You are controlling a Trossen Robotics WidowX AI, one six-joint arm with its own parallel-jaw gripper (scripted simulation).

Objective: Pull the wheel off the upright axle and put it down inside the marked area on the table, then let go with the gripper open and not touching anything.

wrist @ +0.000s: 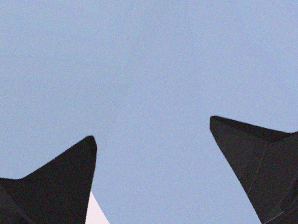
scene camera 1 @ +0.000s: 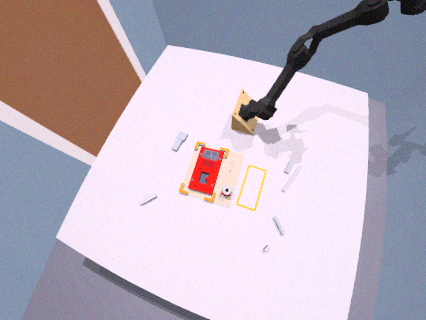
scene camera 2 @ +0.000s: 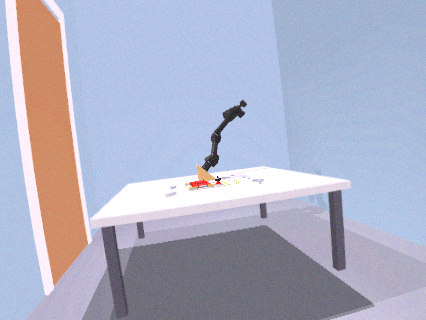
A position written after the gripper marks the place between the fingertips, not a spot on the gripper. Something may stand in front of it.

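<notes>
The gripper (wrist: 153, 132) is open and holds nothing. A red plate (scene camera 1: 206, 170) is also present; in the wrist view the plate is out of frame.
</notes>
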